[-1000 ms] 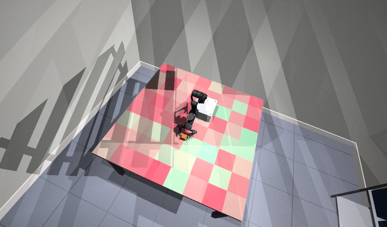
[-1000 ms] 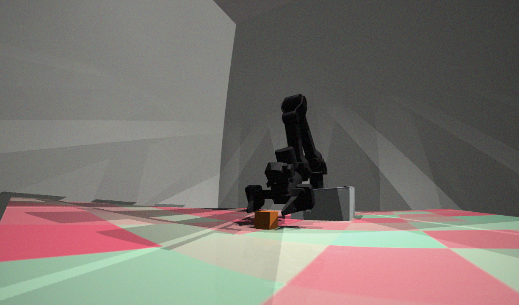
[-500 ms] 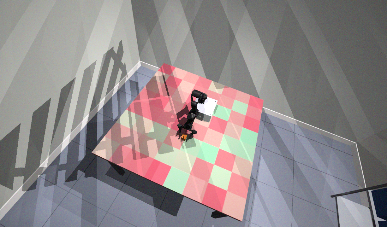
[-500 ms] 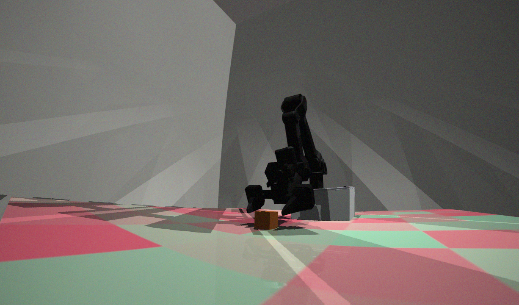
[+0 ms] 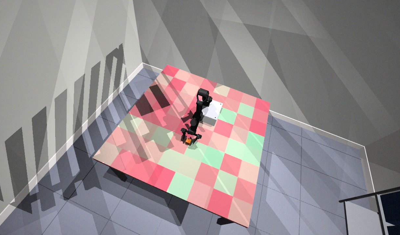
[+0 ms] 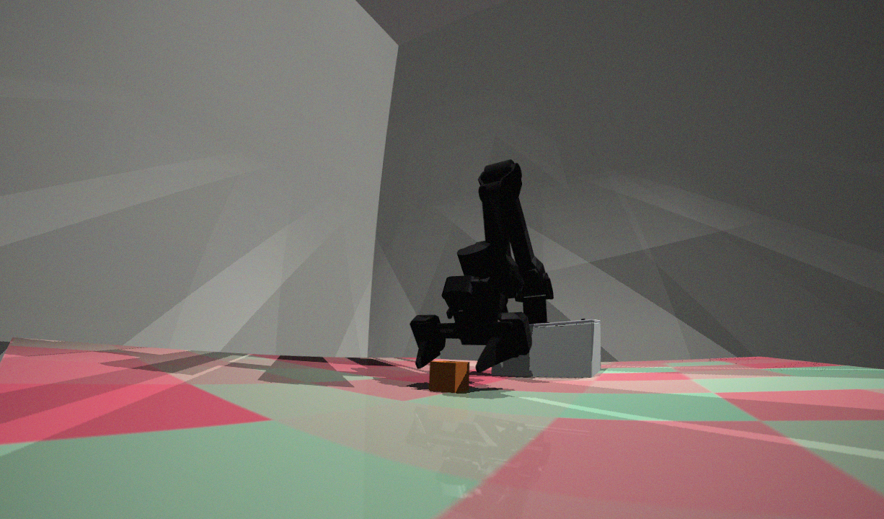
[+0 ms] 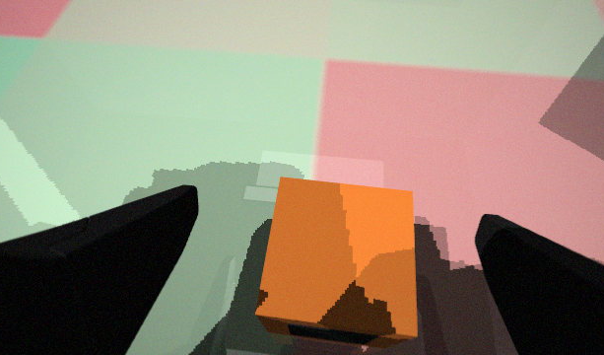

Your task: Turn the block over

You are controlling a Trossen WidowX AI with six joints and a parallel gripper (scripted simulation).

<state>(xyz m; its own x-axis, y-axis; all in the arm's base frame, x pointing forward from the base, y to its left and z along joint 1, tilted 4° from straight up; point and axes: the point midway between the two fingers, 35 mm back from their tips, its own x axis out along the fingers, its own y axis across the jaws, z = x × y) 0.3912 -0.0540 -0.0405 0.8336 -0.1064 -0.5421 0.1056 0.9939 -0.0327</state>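
Now: the block 2 cm behind my gripper tip and 1 cm below it.
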